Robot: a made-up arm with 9 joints. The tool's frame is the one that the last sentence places.
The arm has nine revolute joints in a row. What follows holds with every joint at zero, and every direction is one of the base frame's. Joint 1 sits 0.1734 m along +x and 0.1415 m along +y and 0.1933 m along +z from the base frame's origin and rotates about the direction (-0.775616, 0.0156, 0.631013). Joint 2 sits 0.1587 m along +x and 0.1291 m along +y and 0.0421 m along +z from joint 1 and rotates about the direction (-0.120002, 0.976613, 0.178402). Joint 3 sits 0.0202 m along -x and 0.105 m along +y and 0.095 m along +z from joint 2 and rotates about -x. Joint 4 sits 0.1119 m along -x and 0.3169 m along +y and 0.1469 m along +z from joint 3 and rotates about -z. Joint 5 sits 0.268 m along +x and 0.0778 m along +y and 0.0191 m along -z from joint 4 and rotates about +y. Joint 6 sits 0.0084 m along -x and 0.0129 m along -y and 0.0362 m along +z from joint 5 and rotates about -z. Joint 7 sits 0.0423 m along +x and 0.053 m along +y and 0.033 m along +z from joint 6 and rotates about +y. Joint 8 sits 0.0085 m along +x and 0.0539 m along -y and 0.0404 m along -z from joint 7 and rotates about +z. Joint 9 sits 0.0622 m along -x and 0.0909 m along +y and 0.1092 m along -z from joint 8 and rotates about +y. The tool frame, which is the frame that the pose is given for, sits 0.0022 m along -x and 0.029 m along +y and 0.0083 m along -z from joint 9; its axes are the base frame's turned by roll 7.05, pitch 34.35 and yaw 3.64 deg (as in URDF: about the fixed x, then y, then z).
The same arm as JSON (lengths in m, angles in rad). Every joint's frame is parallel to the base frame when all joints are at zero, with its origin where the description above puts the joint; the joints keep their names.
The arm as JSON. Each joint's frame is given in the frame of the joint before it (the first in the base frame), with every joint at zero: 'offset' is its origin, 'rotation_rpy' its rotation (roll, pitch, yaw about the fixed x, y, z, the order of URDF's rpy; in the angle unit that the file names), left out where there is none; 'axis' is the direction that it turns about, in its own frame. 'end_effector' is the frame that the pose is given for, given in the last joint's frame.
{"length_unit": "m", "angle_unit": "rad", "chain": [
  {"id": "joint 1", "offset": [0.1734, 0.1415, 0.1933], "axis": [-0.775616, 0.0156, 0.631013]},
  {"id": "joint 2", "offset": [0.1587, 0.1291, 0.0421], "axis": [-0.120002, 0.976613, 0.178402]},
  {"id": "joint 3", "offset": [-0.0202, 0.105, 0.095], "axis": [-1.0, 0.0, 0.0]},
  {"id": "joint 4", "offset": [-0.1119, 0.3169, 0.1469], "axis": [0.0, 0.0, -1.0]},
  {"id": "joint 5", "offset": [0.268, 0.0778, -0.0191], "axis": [0.0, 1.0, 0.0]},
  {"id": "joint 6", "offset": [-0.0084, -0.0129, 0.0362], "axis": [0.0, 0.0, -1.0]},
  {"id": "joint 7", "offset": [0.0423, 0.053, 0.033], "axis": [0.0, 1.0, 0.0]},
  {"id": "joint 8", "offset": [0.0085, -0.0539, -0.0404], "axis": [0.0, 0.0, 1.0]},
  {"id": "joint 9", "offset": [-0.0622, 0.0909, -0.1092], "axis": [0.0, 1.0, 0.0]}
], "end_effector": {"offset": [-0.0022, 0.029, -0.0083], "rotation_rpy": [0.123, 0.5995, 0.0635]}}

